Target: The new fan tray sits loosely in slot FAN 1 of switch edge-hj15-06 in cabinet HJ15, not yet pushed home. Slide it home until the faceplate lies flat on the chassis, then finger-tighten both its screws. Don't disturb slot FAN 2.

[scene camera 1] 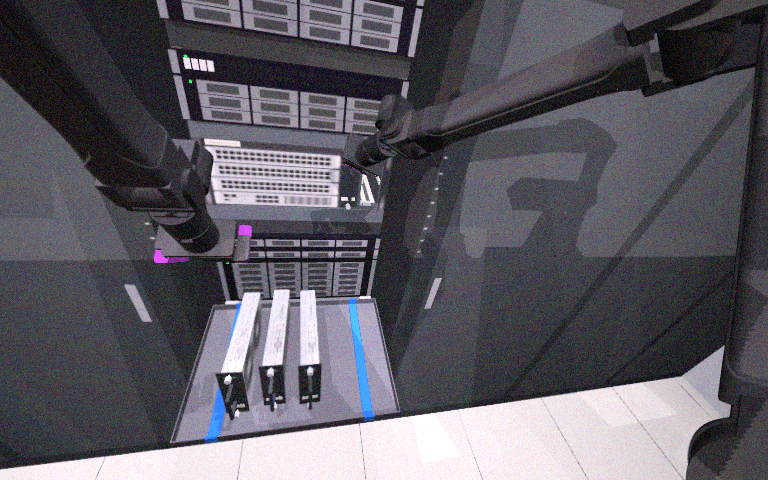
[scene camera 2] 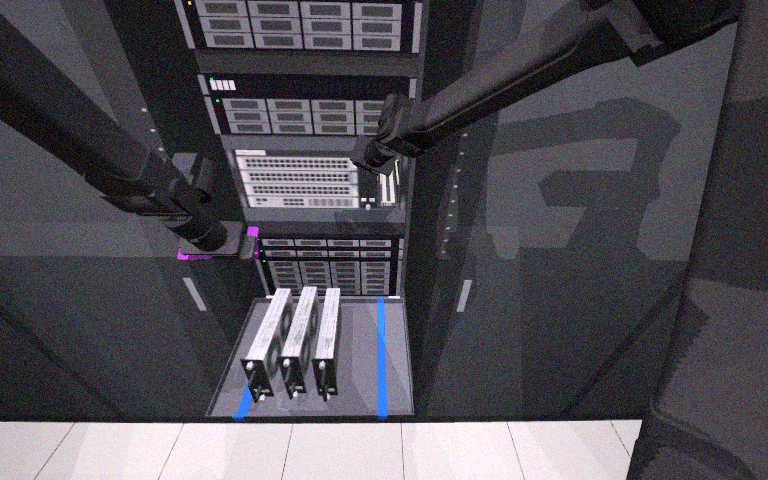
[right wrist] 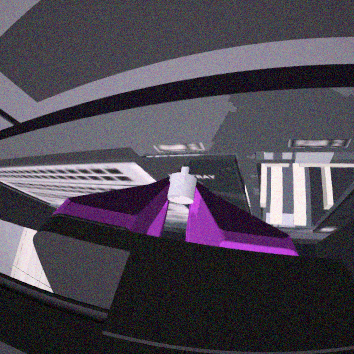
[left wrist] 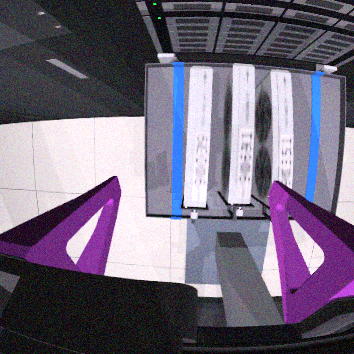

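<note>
The fan tray [scene camera 1: 349,189] [scene camera 2: 368,189] [right wrist: 220,172] sits in slot FAN 1, right of the white port panel of the switch [scene camera 1: 277,175] [scene camera 2: 300,181] [right wrist: 100,172]. Its dark faceplate looks flat or nearly flat with the chassis; the wrist view is too oblique to tell. The upper screw [right wrist: 182,192] shows in front of the fingertips; a lower screw [scene camera 1: 347,206] [scene camera 2: 368,207] shows at the bottom. My right gripper [right wrist: 181,189] is shut on the tray's handle, which fingers and screw mostly hide. Slot FAN 2 [right wrist: 299,200] shows light rails inside. My left gripper [scene camera 1: 202,249] [scene camera 2: 219,246] [left wrist: 194,185] is open and empty.
Three other fan trays [scene camera 1: 275,339] [scene camera 2: 299,333] [left wrist: 242,135] stand upright on a grey shelf [scene camera 1: 339,390] [scene camera 2: 356,396] [left wrist: 160,125] with blue strips, below the switch. Servers fill the rack above and below. Dark cabinet doors stand on both sides.
</note>
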